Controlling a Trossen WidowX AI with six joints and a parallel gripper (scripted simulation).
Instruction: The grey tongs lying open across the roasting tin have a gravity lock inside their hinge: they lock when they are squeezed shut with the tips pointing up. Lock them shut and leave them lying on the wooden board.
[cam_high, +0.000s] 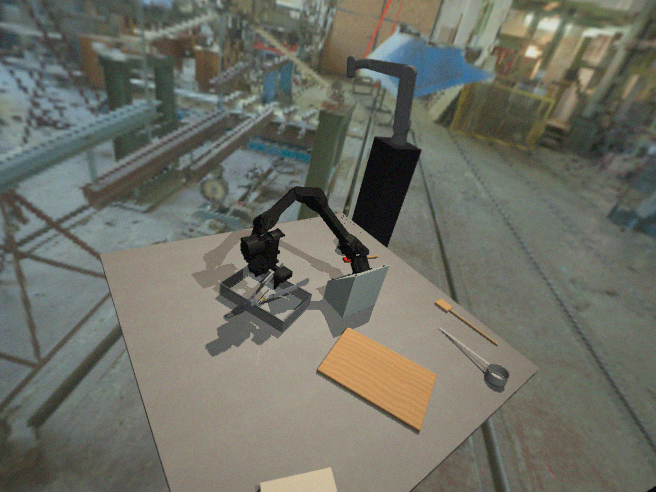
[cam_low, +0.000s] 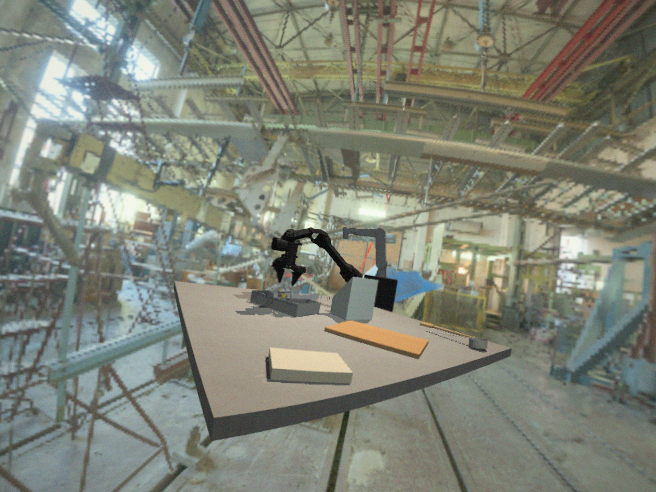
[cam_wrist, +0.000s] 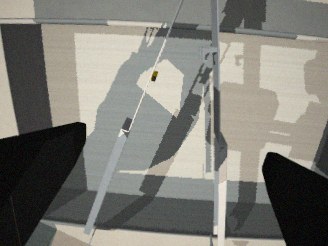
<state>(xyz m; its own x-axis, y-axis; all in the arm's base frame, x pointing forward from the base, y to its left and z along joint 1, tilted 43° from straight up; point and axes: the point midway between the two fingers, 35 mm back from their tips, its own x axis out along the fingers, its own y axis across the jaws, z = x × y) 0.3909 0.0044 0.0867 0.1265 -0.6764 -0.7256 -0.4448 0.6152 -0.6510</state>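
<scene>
Right now the grey roasting tin is 30 mm behind my gripper tip, 40 mm to the right of it and 100 mm below it. Also, from my gripper tip: beige block 140 mm ahead, 660 mm to the left, 110 mm below; wooden board 270 mm behind, 420 mm to the left, 120 mm below.
</scene>
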